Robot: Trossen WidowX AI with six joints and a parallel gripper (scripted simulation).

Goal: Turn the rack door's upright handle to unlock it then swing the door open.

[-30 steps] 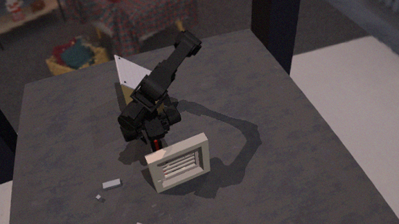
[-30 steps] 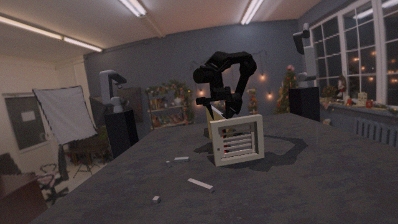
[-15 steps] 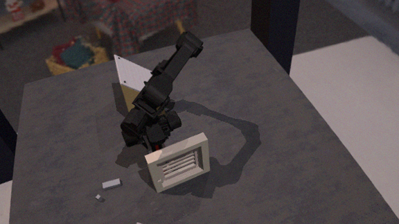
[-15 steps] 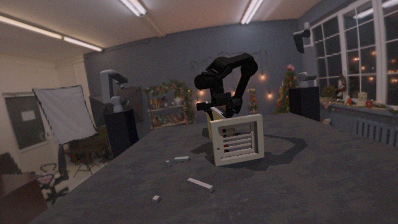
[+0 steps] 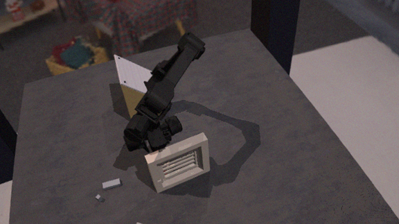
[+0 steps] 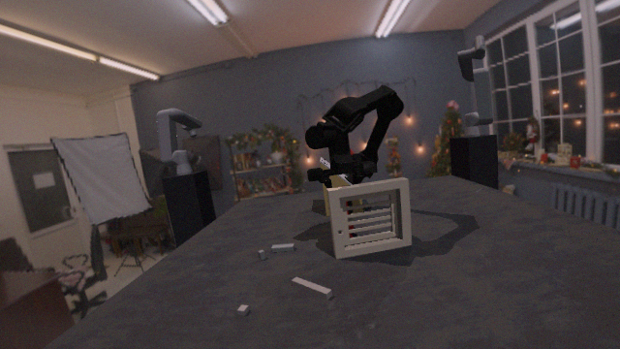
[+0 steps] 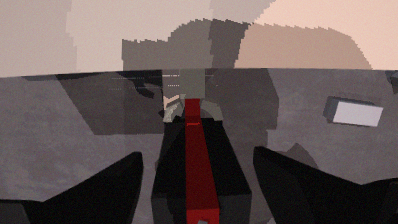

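Now: gripper tip 3 cm above the door handle and 1 cm past it. Also, from my gripper tip: tiny cube (25 cm to the right, 12 cm below, 3 cm ahead).
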